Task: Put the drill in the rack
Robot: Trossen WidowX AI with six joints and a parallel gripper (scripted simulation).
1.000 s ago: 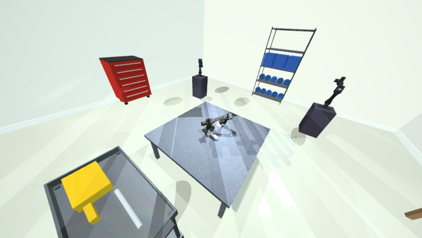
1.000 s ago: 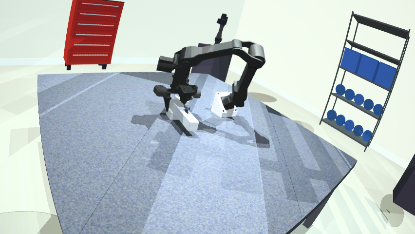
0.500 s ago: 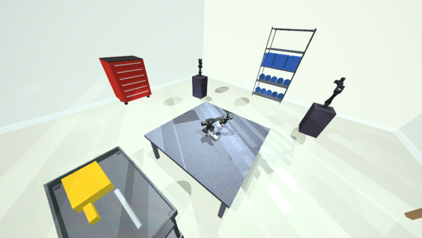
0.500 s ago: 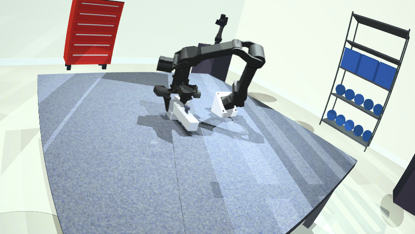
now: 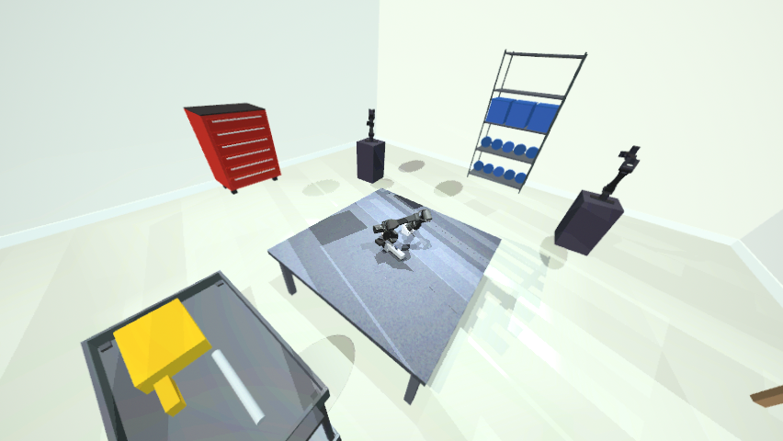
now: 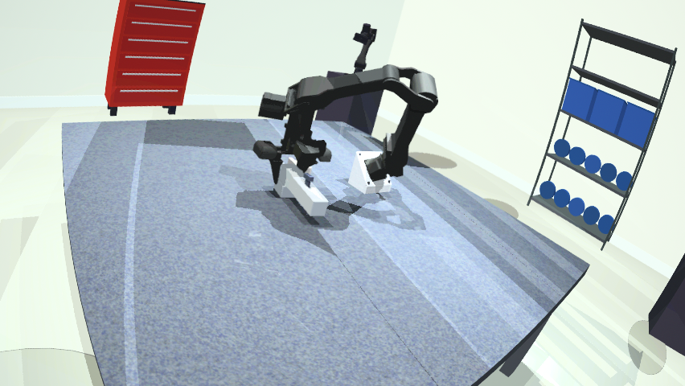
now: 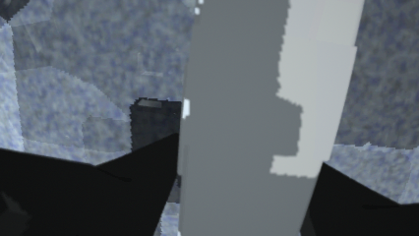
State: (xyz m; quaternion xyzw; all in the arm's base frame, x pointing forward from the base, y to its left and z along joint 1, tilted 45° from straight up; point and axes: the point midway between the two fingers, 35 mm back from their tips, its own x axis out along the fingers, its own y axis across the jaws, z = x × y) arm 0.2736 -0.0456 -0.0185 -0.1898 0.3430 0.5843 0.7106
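Right now my gripper tip is 30 mm below the drill and 20 mm to the right of it. Also, from my gripper tip: white block (70 mm to the left, 20 mm ahead, 20 mm above); dark key (100 mm to the left, 30 mm ahead, 30 mm above).
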